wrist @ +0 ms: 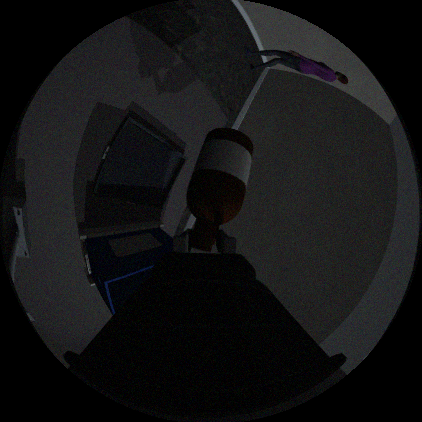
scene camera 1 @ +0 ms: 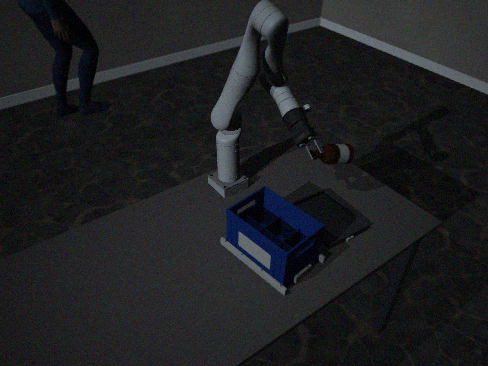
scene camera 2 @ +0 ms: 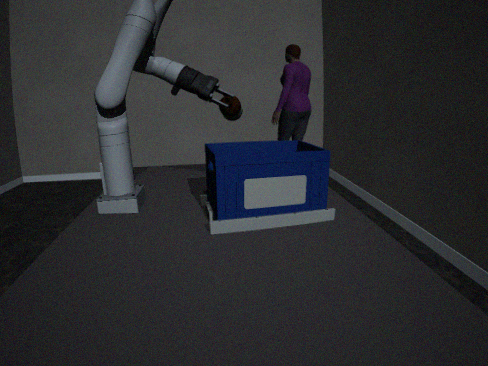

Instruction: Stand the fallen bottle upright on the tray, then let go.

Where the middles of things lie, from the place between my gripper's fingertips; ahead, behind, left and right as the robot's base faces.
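Bottle (wrist: 214, 195): 2 cm below my hand, 7 cm to the left of it. Rail (scene camera 2: 289, 219): 27 cm below my hand, 33 cm to the right, 12 cm ahead.
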